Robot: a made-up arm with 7 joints.
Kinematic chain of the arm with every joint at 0, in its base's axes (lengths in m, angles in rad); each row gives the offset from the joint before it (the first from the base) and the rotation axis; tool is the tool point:
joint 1: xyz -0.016 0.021 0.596 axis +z
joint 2: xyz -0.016 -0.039 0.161 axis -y
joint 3: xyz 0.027 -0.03 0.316 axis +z
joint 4: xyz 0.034 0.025 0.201 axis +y
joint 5: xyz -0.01 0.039 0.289 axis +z
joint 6: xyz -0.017 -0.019 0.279 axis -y
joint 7: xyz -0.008 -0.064 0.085 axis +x
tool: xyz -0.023 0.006 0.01
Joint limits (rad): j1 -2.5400..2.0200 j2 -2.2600..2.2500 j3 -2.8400..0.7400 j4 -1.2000..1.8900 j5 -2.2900..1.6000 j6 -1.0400..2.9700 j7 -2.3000..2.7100
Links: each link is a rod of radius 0.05 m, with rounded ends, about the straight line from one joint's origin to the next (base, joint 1, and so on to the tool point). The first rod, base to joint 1, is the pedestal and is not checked.
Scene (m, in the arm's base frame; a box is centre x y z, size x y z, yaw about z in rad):
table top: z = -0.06
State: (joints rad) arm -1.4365 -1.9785 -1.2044 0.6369 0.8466 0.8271 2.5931
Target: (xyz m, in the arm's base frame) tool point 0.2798 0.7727 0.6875
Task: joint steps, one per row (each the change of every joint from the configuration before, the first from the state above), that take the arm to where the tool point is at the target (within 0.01 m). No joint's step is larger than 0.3 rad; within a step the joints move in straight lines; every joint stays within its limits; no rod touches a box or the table.
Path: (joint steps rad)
1: 0.2896 0.0225 -0.0348 -0.2624 -0.0583 0.0107 -0.0018
2: 0.2895 0.0225 -0.0348 -0.2624 -0.0582 0.0107 -0.0018
3: 0.2896 0.0224 -0.0348 -0.2624 -0.0583 0.0107 -0.0018
4: 0.2896 0.0225 -0.0348 -0.2625 -0.0582 0.0108 -0.0018
5: 0.2895 0.0225 -0.0349 -0.2624 -0.0583 0.0107 -0.0017
6: 0.2896 0.0225 -0.0348 -0.2624 -0.0582 0.0107 -0.0018
7: 0.2896 0.0224 -0.0348 -0.2624 -0.0583 0.0107 -0.0018

